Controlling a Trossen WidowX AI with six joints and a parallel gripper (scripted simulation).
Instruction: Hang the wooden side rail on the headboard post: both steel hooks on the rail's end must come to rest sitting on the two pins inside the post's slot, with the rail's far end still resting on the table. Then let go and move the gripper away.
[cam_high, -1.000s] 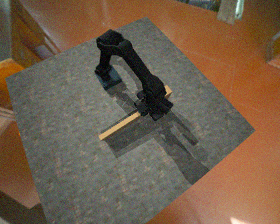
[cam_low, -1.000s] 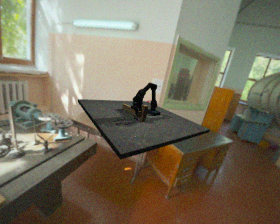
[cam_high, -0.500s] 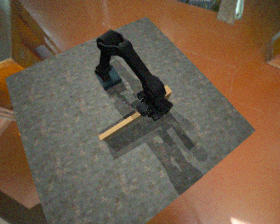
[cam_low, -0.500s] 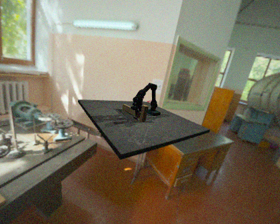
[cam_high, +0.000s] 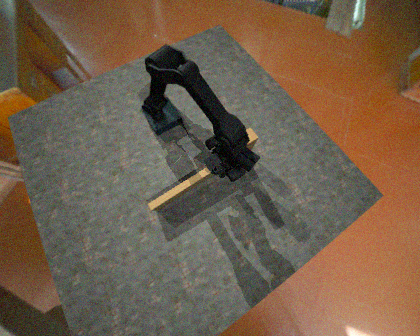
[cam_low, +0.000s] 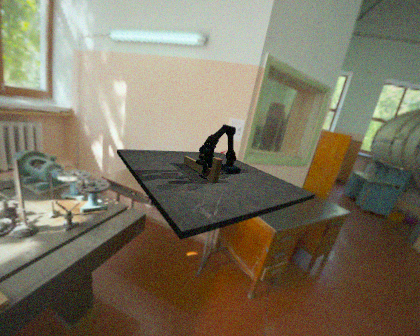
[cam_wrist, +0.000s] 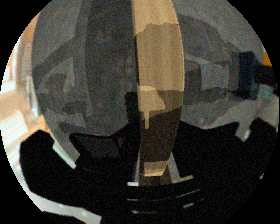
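Right now the headboard post is 2 cm behind my gripper tip, 10 cm to the left of it and 5 cm above it.
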